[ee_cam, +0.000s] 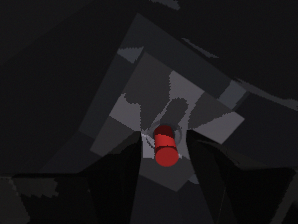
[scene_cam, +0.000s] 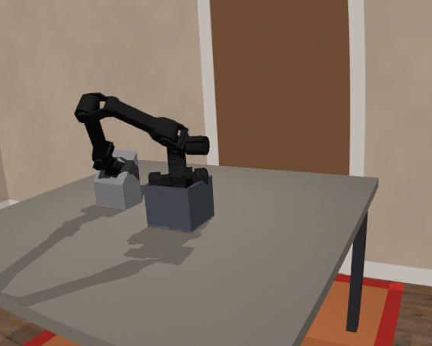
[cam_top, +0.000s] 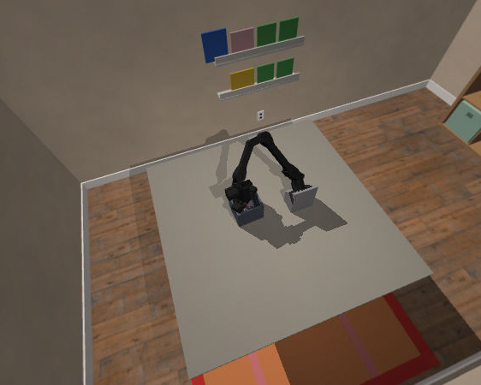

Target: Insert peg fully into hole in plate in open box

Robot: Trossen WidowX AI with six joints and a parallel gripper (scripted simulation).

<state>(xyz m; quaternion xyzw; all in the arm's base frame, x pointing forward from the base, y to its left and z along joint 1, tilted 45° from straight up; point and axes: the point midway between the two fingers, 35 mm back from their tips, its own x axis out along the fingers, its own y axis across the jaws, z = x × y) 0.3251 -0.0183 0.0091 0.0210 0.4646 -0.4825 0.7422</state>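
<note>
The red peg is 50 mm below my hand. The rest, counted from my hand: grey plate (50 mm below).
</note>
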